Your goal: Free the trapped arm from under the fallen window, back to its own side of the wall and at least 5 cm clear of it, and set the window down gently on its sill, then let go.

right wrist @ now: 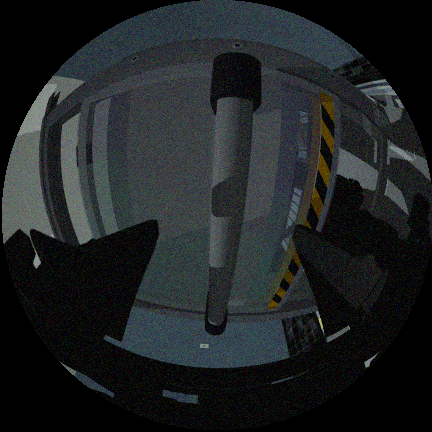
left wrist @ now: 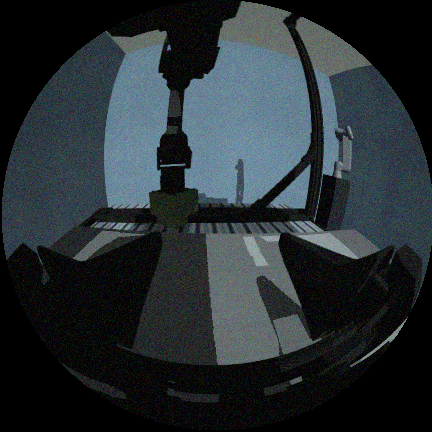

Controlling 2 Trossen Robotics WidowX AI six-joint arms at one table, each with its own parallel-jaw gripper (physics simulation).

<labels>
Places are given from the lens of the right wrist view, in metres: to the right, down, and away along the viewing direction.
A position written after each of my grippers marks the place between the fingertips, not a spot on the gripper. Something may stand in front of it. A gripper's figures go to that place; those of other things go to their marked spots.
my right gripper [right wrist: 228,229]: 0.01, 0.01, 0.10
window [right wrist: 227,156]: 0.01, -0.03, 0.07
</labels>
